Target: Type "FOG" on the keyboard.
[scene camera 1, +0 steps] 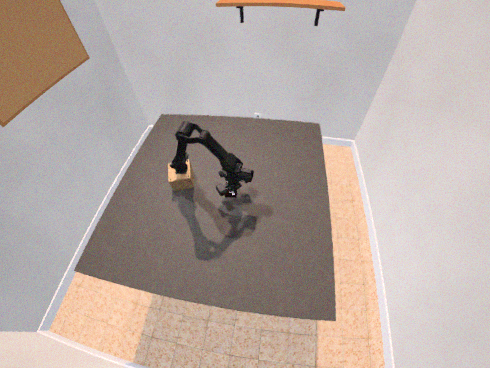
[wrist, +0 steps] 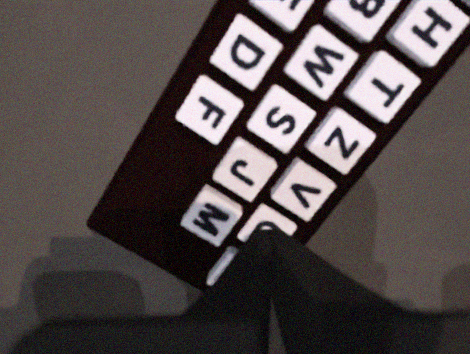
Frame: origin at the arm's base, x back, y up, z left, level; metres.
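Seen in the pictures: gripper, between the fingertips: (scene camera 1: 234, 191) (wrist: 266, 241); arm's base, origin of its link: (scene camera 1: 181, 169).
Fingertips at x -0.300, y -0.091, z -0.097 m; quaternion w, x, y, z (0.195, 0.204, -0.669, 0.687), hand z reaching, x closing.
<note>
Offsets run from my fingertips to a thing's middle. Level surfaces: height alone.
The dark red keyboard {dx +0.017, dy -0.004, dz +0.068 m} (scene camera 1: 230, 194) (wrist: 145, 165) with white letter keys lies slanted under the arm. In the wrist view the F key {dx +0.037, dy +0.001, dz +0.027 m} (wrist: 209, 110) is at the left, beside the S key and diagonal to the D key. My gripper (scene camera 1: 232, 189) (wrist: 266, 241) is shut and empty, pointing down at the keyboard's near end. Its tips cover part of a key with a rounded letter {dx +0.002, dy -0.002, dz +0.003 m} (wrist: 260, 220), which I cannot read for certain. Another key {dx +0.003, dy +0.001, dz -0.015 m} (wrist: 221, 266) is mostly hidden by the fingers. I cannot tell whether the tips touch a key. No G or O key is clearly readable.
The J key {dx +0.020, dy +0.001, dz +0.017 m} (wrist: 244, 169), M key {dx +0.020, dy +0.001, dz -0.001 m} (wrist: 212, 215) and V key {dx +0.001, dy +0.001, dz +0.021 m} (wrist: 303, 190) are close around the fingertips. The arm's wooden base block (scene camera 1: 181, 180) stands on the dark mat {dy -0.012 m} (scene camera 1: 280, 260). A wall shelf (scene camera 1: 280, 5) is far behind.
</note>
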